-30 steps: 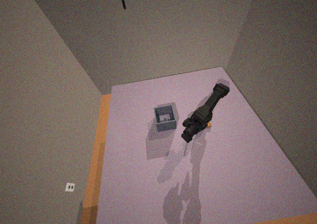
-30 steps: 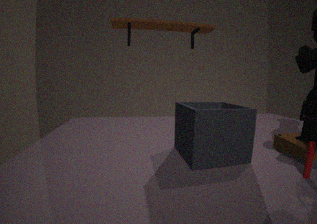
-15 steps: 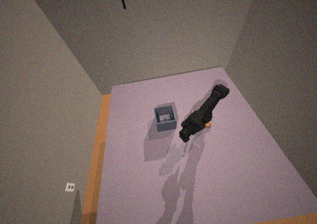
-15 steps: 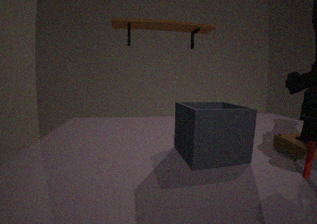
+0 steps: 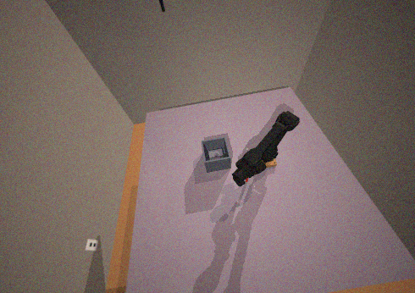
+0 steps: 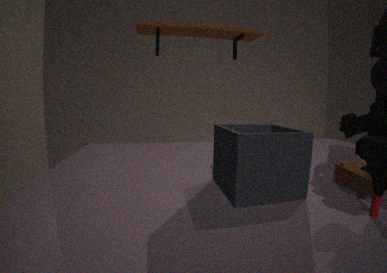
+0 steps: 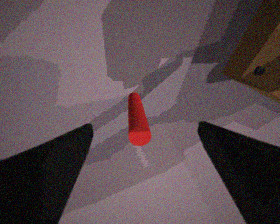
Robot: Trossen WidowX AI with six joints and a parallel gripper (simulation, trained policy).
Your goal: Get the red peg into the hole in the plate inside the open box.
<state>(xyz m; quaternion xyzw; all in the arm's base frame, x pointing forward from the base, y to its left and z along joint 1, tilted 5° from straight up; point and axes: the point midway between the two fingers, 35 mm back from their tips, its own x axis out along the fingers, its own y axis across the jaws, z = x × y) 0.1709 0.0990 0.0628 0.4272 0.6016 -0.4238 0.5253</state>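
The red peg is 10 mm ahead of my gripper tip, 10 mm to the right of it and 20 mm below it. Also, from my gripper tip: pale plate 140 mm ahead, 210 mm to the right, 10 mm below.
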